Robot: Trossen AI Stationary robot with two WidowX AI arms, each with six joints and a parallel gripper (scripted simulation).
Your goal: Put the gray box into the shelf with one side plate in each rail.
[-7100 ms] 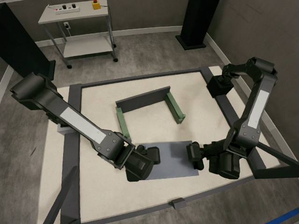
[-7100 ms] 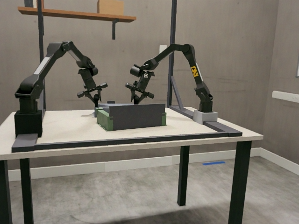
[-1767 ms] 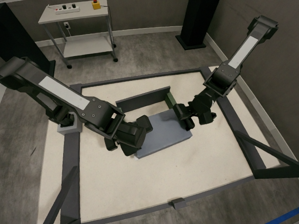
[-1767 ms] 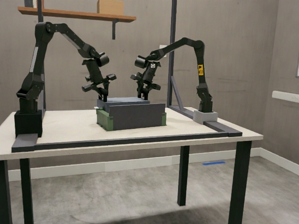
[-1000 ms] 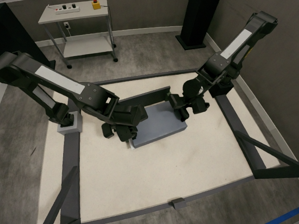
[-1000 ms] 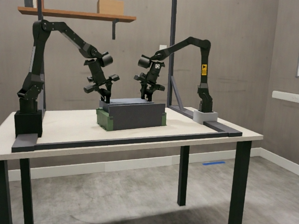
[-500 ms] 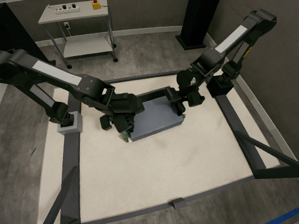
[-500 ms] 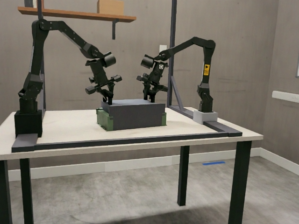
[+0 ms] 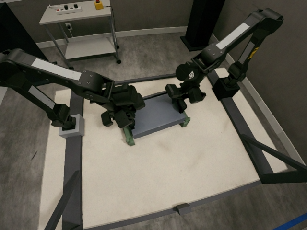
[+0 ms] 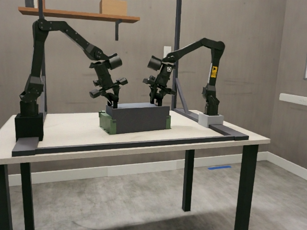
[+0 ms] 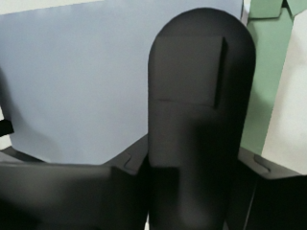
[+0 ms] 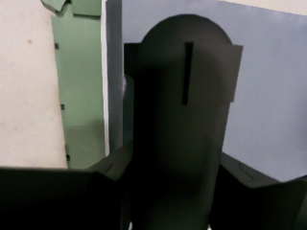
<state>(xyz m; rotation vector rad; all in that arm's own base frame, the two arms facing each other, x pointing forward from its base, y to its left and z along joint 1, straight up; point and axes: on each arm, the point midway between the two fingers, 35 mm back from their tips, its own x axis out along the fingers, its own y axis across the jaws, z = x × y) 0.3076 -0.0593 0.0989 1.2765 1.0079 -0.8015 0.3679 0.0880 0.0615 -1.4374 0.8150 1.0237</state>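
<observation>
The gray box is 1 cm behind my right hand, 12 cm to the left of it and 5 cm below it. From my right hand the other things lie so: dark frame bar: 30 cm ahead, 7 cm to the left, 15 cm below; dark back wall: 8 cm ahead, 13 cm to the left, 8 cm below.
Now: left hand 120 mm to the left of the gray box, 50 mm above it and 10 mm short of it. Round my left hand: dark frame bar (320 mm ahead, 180 mm to the right, 150 mm below); then dark back wall (110 mm to the right, 100 mm ahead, 80 mm below).
</observation>
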